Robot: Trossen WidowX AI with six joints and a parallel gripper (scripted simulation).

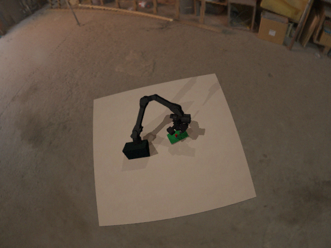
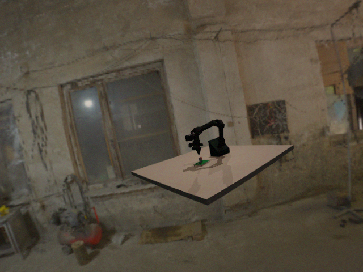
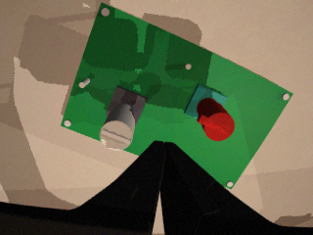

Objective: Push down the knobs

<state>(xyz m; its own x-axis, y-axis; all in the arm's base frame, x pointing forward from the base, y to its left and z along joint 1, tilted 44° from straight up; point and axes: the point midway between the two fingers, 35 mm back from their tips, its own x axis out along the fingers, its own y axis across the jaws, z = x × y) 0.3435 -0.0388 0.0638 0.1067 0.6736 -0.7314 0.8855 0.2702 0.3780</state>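
Now: gripper tip 40 mm above the grey knob, 20 mm to the right of it and 20 mm short of it. Also, from my gripper tip: red knob: 50 mm below, 30 mm behind, 20 mm to the right.
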